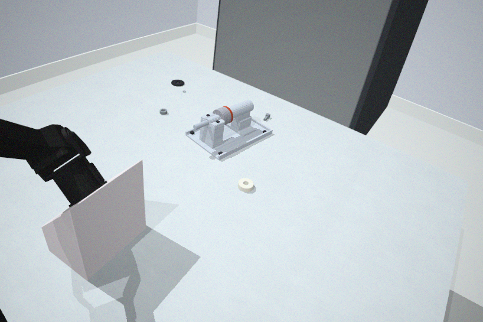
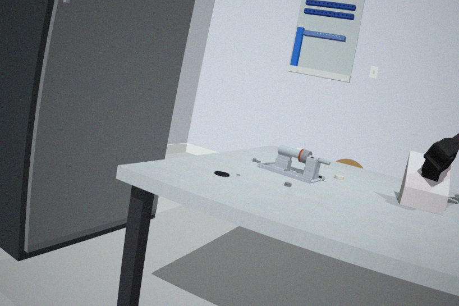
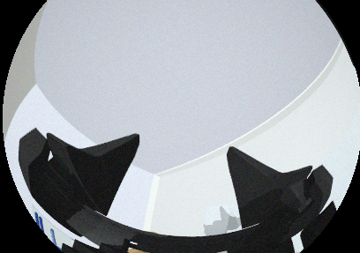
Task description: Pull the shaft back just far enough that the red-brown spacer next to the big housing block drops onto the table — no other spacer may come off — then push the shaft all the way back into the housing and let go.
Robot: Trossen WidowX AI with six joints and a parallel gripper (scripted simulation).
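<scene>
Now: the grey shaft 920 mm ahead of my gripper tip, 460 mm to the left of it and 240 mm below it. Also, from my gripper tip: red-brown spacer (960 mm ahead, 450 mm to the left, 240 mm below); then cream ring (820 mm ahead, 270 mm to the left, 310 mm below); then grey spacer (930 mm ahead, 450 mm to the left, 240 mm below).
</scene>
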